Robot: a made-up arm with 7 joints.
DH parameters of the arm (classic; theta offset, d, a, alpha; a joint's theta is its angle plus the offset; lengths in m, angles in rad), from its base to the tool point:
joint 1: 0 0.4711 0 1.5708
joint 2: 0 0.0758 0 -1.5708
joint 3: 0 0.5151 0.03 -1.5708
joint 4: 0 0.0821 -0.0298 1.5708
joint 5: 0 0.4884 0 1.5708
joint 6: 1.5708 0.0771 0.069 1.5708
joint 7: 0 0.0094 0 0
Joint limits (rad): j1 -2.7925..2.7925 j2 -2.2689..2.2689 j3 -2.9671..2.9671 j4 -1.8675..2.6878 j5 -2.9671..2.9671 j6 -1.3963..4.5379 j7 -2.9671..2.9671
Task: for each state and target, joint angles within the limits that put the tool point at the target. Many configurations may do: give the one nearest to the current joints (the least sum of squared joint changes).
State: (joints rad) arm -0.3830 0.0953 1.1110 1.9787 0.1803 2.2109 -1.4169
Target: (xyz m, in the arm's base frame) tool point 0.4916 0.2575 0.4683
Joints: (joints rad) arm -0.0244 -0.8415 0.8282 2.0748 0.1967 2.0635 -1.4169
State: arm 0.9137 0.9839 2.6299 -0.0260 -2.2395 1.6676 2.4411
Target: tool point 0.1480 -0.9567 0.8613
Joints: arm 1.4542 1.1254 2.6398 -0.0528 -2.2362 1.5650 2.4411
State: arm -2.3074 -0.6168 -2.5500 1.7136 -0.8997 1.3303 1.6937
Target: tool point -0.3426 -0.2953 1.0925
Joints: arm -1.7751 -1.3386 -2.9135 1.8688 -0.8010 1.4280 1.6937
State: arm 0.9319 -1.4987 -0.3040 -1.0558 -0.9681 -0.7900 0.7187
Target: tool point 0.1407 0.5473 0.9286
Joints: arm 1.0564 -1.5581 -0.4706 -1.3773 -1.0268 -0.8034 0.7187
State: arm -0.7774 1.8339 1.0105 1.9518 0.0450 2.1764 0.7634
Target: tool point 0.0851 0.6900 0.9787
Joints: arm -1.2953 1.2549 0.8571 1.2452 -0.0958 1.8966 0.7634
